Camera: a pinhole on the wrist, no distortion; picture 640 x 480 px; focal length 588.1 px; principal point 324.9 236.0 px. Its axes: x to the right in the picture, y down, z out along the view. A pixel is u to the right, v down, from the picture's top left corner.
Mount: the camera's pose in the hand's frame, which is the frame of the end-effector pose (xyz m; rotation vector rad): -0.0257 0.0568 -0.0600 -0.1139 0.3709 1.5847
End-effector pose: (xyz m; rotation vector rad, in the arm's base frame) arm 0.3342 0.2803 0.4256 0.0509 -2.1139 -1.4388
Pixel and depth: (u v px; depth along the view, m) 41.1 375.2 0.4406
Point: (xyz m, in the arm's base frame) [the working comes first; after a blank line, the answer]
In the camera's frame: -0.2126 0.1043 0.4406

0.1640 0.6577 0.2834
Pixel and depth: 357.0 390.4 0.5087
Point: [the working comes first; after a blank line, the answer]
In the camera's frame: 0.0278 0.1336 0.5087

0.2617 0.7704 0.4859
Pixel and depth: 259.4 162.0 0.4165
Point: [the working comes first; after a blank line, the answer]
In the camera's frame: -0.0464 -0.0524 0.4165

0.1353 0.5905 0.5012
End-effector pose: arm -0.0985 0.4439 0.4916 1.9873 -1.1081 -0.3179
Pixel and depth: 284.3 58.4 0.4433
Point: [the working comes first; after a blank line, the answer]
In the camera's frame: -0.0306 -0.1339 0.4433

-0.2847 0.0736 0.4262
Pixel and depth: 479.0 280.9 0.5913
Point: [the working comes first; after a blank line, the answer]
In the camera's frame: 0.1549 0.0451 0.5913

-0.5736 0.0826 0.4954
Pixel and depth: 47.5 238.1 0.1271
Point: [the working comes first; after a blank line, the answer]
In the camera's frame: -0.0600 0.0005 0.1271

-0.1663 0.3943 0.4711
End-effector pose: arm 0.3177 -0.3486 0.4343 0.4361 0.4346 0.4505
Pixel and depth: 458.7 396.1 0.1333
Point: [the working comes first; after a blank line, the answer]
In the camera's frame: 0.0303 0.0363 0.1333

0.2734 -0.2862 0.5596
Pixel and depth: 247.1 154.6 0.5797
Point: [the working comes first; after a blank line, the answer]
In the camera's frame: -0.0767 -0.0802 0.5797

0.6277 -0.2940 0.8737
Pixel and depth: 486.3 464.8 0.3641
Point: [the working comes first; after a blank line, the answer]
In the camera's frame: 0.0999 0.1417 0.3641

0.2757 -0.2761 0.8224
